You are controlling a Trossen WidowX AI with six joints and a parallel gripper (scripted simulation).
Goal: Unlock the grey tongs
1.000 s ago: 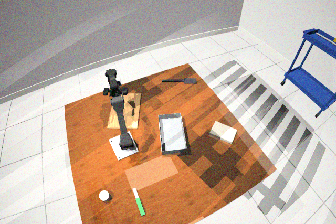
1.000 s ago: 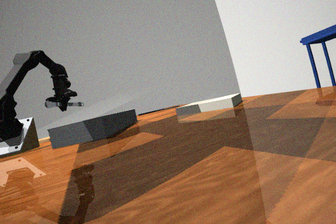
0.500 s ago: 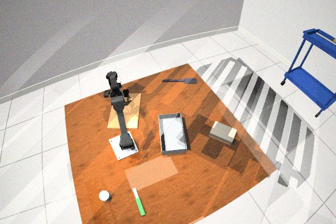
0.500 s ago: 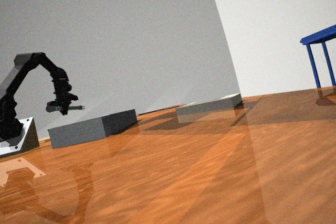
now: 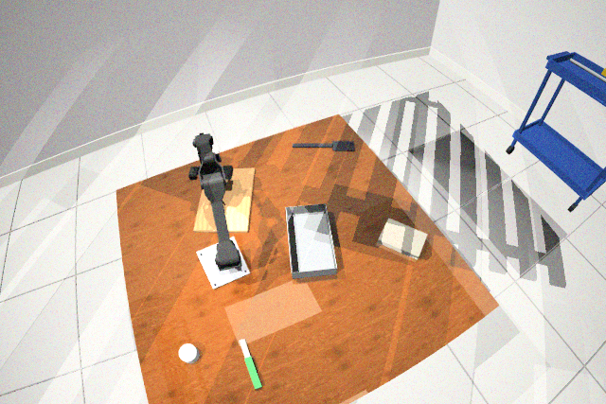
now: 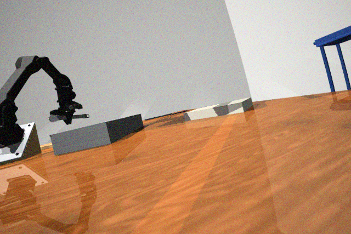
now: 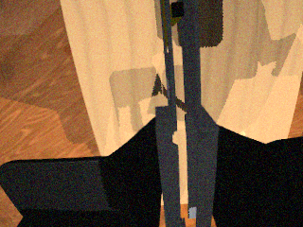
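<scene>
The wooden board is 8 cm below my gripper tip, 2 cm to the right of it and 2 cm ahead of it. Round my gripper tip: roasting tin (42 cm to the right, 22 cm ahead, 6 cm below); dark spatula (61 cm ahead, 9 cm below, 1 cm to the left); white block (62 cm to the right, 54 cm ahead, 8 cm below).
</scene>
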